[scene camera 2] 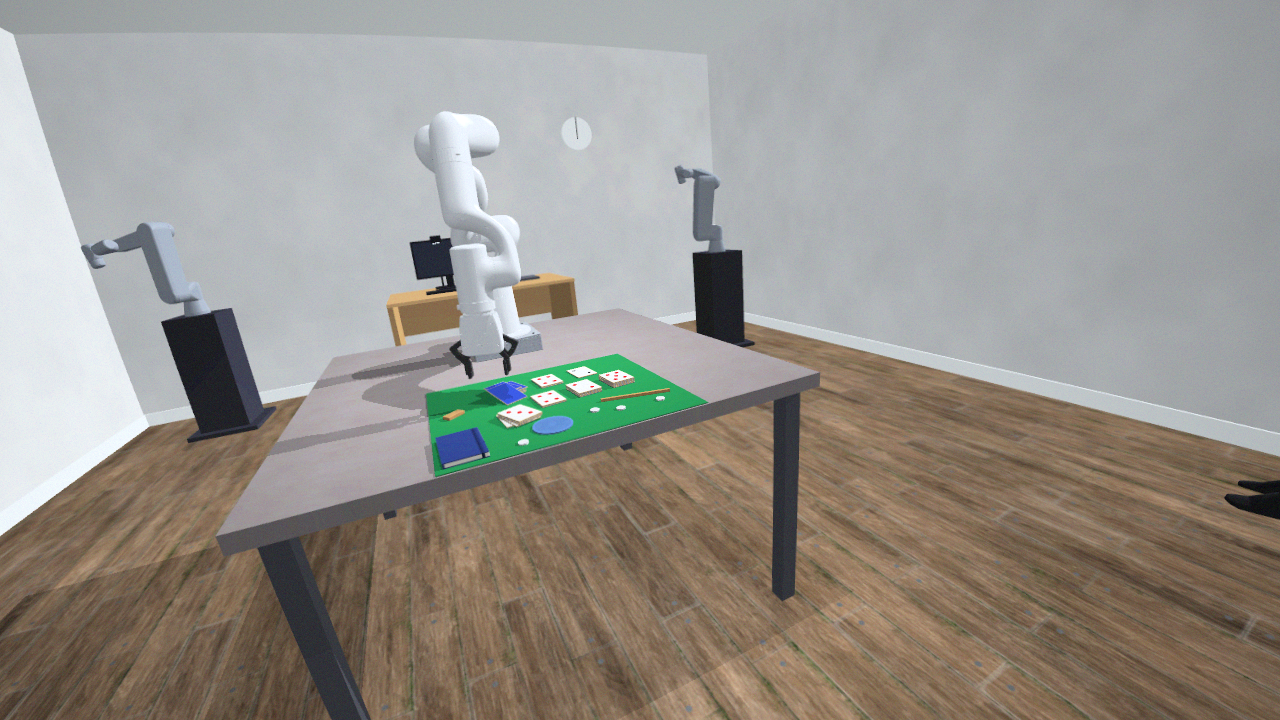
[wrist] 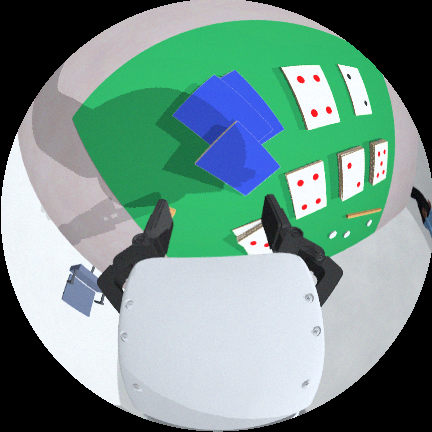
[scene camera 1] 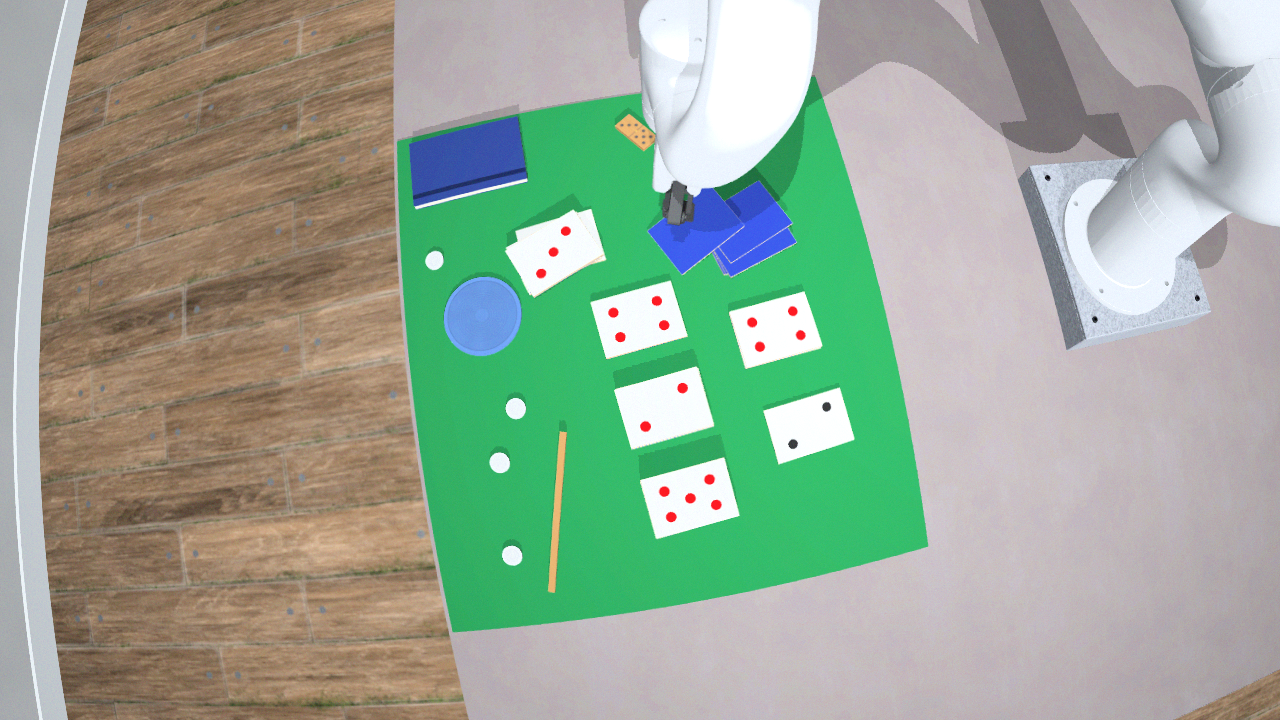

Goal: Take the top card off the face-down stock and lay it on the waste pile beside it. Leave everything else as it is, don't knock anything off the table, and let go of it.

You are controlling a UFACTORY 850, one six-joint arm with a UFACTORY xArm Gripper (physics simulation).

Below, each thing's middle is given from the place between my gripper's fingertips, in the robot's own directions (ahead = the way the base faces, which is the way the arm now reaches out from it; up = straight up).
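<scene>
My gripper is 14 cm to the right of the green mat (scene camera 1: 858, 502), and it is also 9 cm above the mat and 5 cm short of it. Then there is the wooden stick (scene camera 1: 563, 435), which I find 33 cm to the left of my hand, 17 cm ahead of it and 7 cm below it.
</scene>
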